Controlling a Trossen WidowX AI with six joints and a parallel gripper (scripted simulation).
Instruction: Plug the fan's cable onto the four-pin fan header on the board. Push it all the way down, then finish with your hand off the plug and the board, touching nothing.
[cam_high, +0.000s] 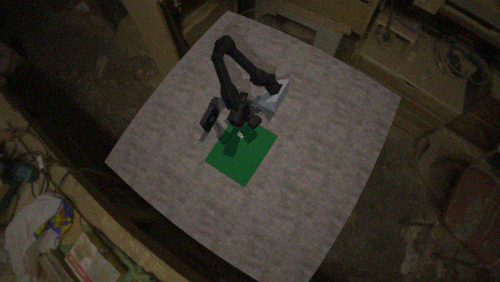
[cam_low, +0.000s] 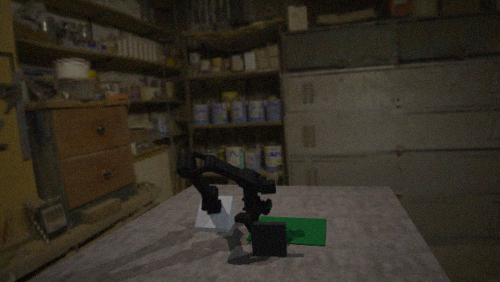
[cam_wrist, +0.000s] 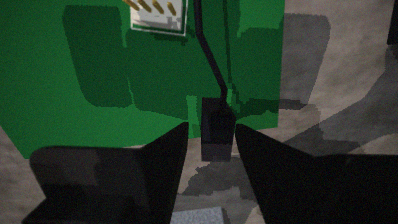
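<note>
My gripper tip is 15 cm short of the green board, 4 cm to the right of it and 3 cm above it. Also, from my gripper tip: dark fan 8 cm ahead, 15 cm to the right, 4 cm above; dark plug 1 cm ahead, 1 cm above.
</note>
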